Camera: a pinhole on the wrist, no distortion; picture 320 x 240 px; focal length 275.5 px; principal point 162.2 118.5 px. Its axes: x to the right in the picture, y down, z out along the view. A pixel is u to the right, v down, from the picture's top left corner.
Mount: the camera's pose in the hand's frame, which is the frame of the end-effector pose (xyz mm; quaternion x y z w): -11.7 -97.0 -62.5 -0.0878 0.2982 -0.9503 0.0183
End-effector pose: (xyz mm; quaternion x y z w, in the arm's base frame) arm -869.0 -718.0 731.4 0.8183 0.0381 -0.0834 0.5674
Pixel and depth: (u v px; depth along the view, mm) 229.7 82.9 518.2
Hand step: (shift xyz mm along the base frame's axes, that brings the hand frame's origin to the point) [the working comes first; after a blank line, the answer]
In the camera's frame: 127.0 -67.0 518.2

-135.3 -263.4 -452.0
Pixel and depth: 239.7 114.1 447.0
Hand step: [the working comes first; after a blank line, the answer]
In the camera's frame: 125.7 -7.1 447.0

-140.5 -174.0 -426.6
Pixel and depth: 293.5 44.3 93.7
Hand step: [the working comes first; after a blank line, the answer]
In the camera's frame: 44.7 -25.2 93.7

-62.0 16.0 -127.5
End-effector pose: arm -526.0 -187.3 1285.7 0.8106 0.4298 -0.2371 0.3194
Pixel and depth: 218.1 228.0 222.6
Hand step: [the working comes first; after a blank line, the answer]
In the camera's frame: 45.2 88.5 222.6

-271.2 64.5 -132.3
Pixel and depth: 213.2 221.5 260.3
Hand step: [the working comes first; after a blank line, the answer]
In the camera's frame: 48.2 97.3 260.3

-296.5 60.1 -161.4
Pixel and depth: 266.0 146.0 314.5
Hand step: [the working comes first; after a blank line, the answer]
In the camera's frame: 118.5 31.4 314.5

-322.1 -45.8 -180.5
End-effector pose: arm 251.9 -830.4 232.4 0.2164 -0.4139 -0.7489 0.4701
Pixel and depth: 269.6 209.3 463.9
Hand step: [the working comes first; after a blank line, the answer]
In the camera's frame: 180.8 152.9 463.9

-391.7 310.0 -276.2
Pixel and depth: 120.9 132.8 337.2
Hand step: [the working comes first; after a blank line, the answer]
In the camera's frame: -50.5 17.5 337.2

-338.0 57.5 -130.1
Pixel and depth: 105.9 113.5 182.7
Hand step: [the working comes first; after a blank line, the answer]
In the camera's frame: -37.3 -3.3 182.7

-186.3 24.6 -110.3
